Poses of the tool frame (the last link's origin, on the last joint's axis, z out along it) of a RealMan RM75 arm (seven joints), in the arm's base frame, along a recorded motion.
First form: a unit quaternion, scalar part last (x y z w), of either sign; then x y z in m.
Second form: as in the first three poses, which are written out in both.
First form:
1: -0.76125, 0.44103, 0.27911, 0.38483, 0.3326, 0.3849, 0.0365
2: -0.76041, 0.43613, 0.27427, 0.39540, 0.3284, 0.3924, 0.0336
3: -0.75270, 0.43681, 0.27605, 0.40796, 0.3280, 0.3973, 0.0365
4: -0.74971, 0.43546, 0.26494, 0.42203, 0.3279, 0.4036, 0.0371
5: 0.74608, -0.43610, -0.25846, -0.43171, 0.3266, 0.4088, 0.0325
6: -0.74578, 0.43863, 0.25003, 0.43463, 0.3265, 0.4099, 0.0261
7: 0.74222, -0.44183, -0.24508, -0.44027, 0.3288, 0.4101, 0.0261
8: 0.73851, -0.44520, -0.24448, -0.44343, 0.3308, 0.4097, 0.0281
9: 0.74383, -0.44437, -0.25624, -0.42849, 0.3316, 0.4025, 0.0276
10: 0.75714, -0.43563, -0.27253, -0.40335, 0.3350, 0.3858, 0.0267
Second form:
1:
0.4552, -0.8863, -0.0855, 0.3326
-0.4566, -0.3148, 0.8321, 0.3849
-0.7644, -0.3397, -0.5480, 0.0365
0, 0, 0, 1

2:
0.4691, -0.8802, -0.0722, 0.3284
-0.4464, -0.3069, 0.8406, 0.3924
-0.7620, -0.3621, -0.5369, 0.0336
0, 0, 0, 1

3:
0.4660, -0.8828, -0.0592, 0.3280
-0.4323, -0.2855, 0.8553, 0.3973
-0.7720, -0.3730, -0.5147, 0.0365
0, 0, 0, 1

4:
0.4804, -0.8766, -0.0297, 0.3279
-0.4293, -0.2645, 0.8635, 0.4036
-0.7648, -0.4021, -0.5034, 0.0371
0, 0, 0, 1

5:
0.4860, -0.8739, -0.0091, 0.3266
-0.4276, -0.2469, 0.8696, 0.4088
-0.7622, -0.4188, -0.4936, 0.0325
0, 0, 0, 1

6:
0.4902, -0.8716, 0.0083, 0.3265
-0.4369, -0.2374, 0.8676, 0.4099
-0.7542, -0.4289, -0.4972, 0.0261
0, 0, 0, 1

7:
0.4894, -0.8717, 0.0252, 0.3288
-0.4401, -0.2219, 0.8701, 0.4101
-0.7529, -0.4370, -0.4922, 0.0261
0, 0, 0, 1

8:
0.4841, -0.8744, 0.0337, 0.3308
-0.4407, -0.2103, 0.8726, 0.4097
-0.7559, -0.4373, -0.4872, 0.0281
0, 0, 0, 1

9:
0.4738, -0.8807, -0.0004, 0.3316
-0.4415, -0.2379, 0.8652, 0.4025
-0.7620, -0.4097, -0.5015, 0.0276
0, 0, 0, 1

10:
0.4719, -0.8795, -0.0613, 0.3350
-0.4398, -0.2951, 0.8482, 0.3858
-0.7641, -0.3733, -0.5261, 0.0267
0, 0, 0, 1

